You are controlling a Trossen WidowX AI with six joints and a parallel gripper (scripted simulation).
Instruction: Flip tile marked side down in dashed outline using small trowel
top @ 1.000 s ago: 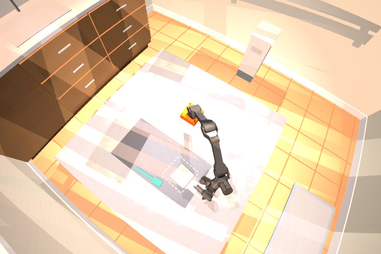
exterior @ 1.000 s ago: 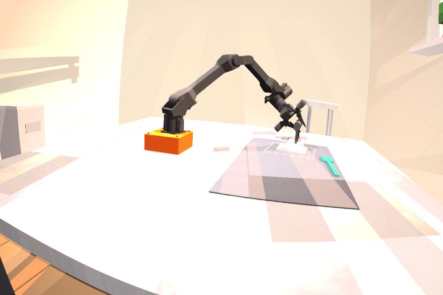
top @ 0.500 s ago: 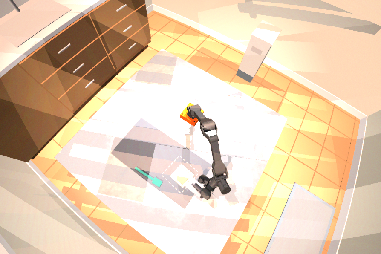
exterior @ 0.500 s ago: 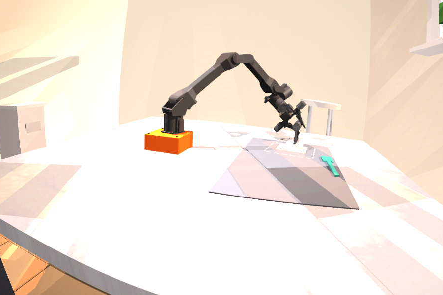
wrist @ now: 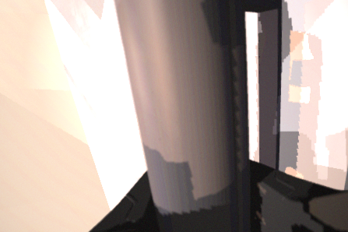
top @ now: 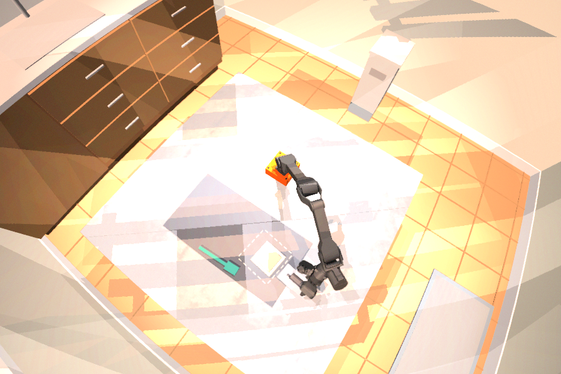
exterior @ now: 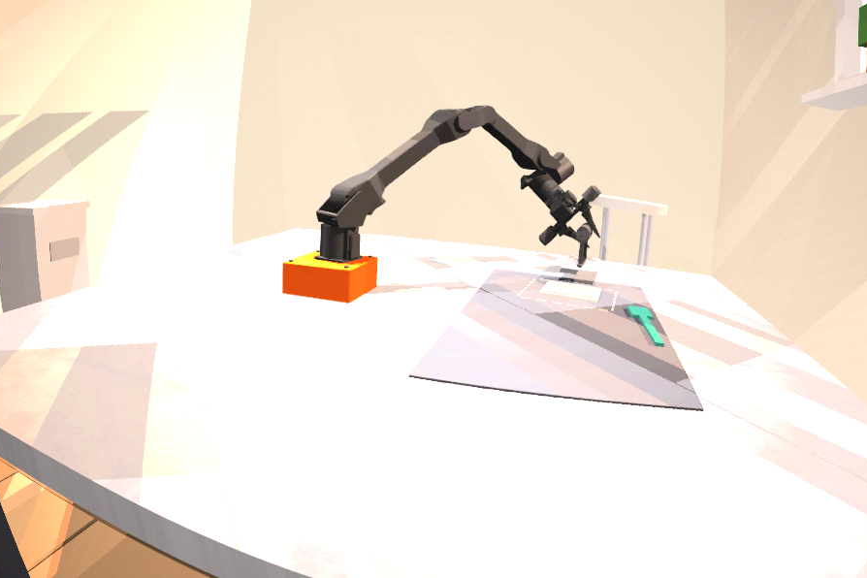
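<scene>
My gripper tip is now 20 mm past the grey trowel and 10 mm above it. From my gripper tip the other things lie so: teal trowel: 340 mm to the right, 160 mm ahead, 70 mm below; white tile: 210 mm to the right, 70 mm below, 10 mm behind; grey mat: 390 mm to the right, 100 mm below, 20 mm ahead.
</scene>
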